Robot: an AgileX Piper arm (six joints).
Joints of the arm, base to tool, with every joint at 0 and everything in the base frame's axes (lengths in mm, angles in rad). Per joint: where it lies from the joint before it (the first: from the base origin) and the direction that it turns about. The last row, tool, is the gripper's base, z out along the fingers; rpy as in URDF.
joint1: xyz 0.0 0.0 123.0 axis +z
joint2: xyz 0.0 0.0 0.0 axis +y
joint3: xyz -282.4 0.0 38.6 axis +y
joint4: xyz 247.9 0.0 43.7 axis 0.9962 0 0.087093
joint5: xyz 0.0 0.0 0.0 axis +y
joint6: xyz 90.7 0.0 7.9 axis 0.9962 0 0.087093
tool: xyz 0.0 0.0 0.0 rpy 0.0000 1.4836 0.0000
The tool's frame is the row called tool.
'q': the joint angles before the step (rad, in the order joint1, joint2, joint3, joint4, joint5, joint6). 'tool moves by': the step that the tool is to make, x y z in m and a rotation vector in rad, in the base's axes. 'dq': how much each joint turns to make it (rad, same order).
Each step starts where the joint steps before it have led.
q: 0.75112 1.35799 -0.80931 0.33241 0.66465 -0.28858
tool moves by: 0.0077 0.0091 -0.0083 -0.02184 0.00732 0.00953
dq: 0.00839 0.05966 -0.02484 -0.00903 -0.01503 -0.00145
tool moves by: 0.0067 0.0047 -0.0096 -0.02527 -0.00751 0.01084
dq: 0.00119 0.04631 -0.00845 -0.01846 -0.02561 -0.00837
